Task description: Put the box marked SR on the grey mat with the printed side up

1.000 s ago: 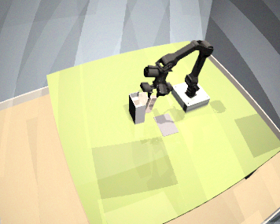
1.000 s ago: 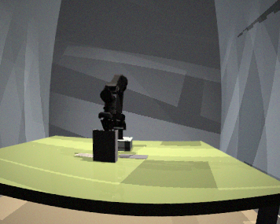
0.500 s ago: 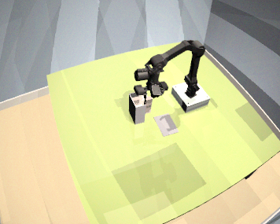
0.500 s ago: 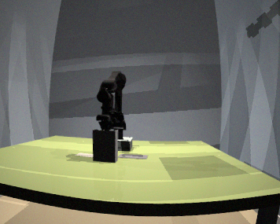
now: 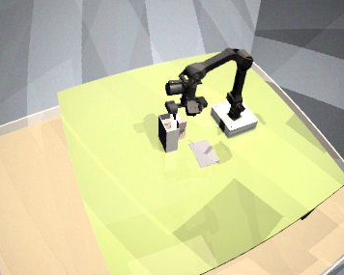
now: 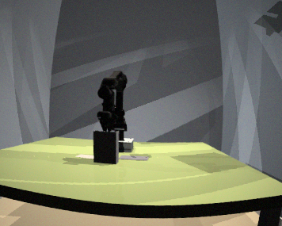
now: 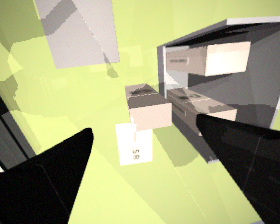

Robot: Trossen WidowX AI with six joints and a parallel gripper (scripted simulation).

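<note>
The grey mat is 140 mm to the left of my gripper tip, 130 mm below it and 30 mm behind it. Round my gripper tip: white card 130 mm below, 110 mm to the right, 30 mm behind.
</note>
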